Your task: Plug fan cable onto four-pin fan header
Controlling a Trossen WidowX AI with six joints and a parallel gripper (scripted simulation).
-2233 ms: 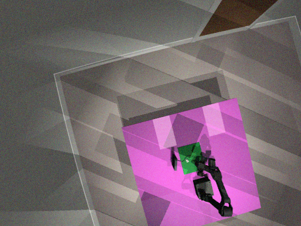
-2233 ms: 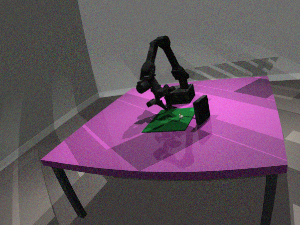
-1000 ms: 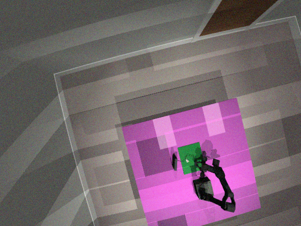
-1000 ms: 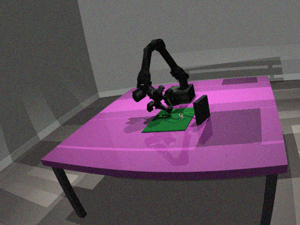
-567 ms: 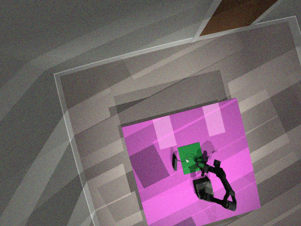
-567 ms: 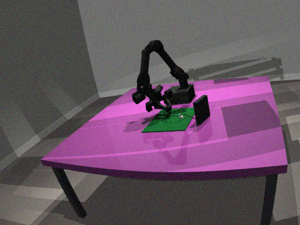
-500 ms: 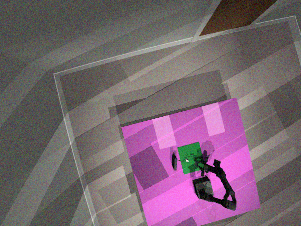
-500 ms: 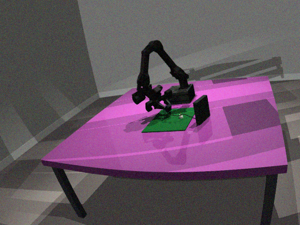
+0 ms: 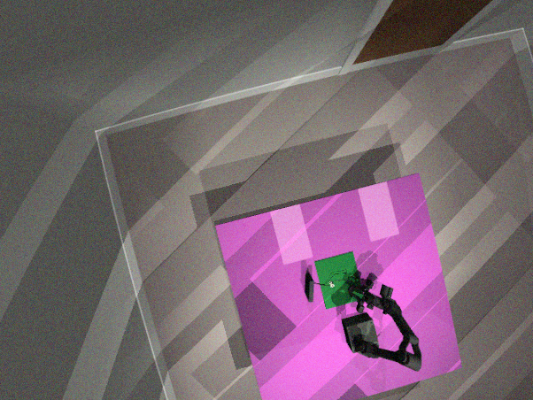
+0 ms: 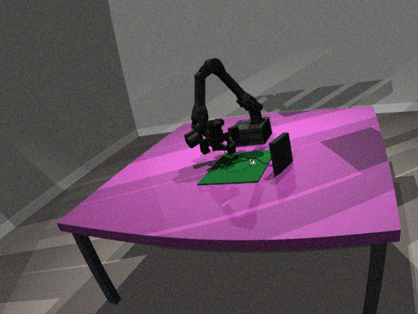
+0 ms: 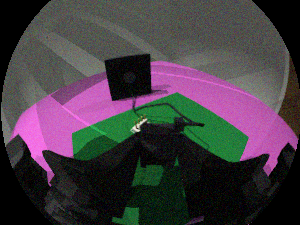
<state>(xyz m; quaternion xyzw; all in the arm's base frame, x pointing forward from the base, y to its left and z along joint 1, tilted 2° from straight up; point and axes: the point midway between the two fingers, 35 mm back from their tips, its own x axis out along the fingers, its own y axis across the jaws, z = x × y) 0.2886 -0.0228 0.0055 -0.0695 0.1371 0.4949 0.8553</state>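
The green board lies 3 cm ahead of my gripper tip, 3 cm to the left of it and 8 cm below it. Also, from my gripper tip: black fan: 4 cm ahead, 22 cm to the left, 1 cm below; then fan header: 1 cm ahead, 8 cm to the left, 7 cm below; then dark plug: 1 cm to the right, 1 cm below.
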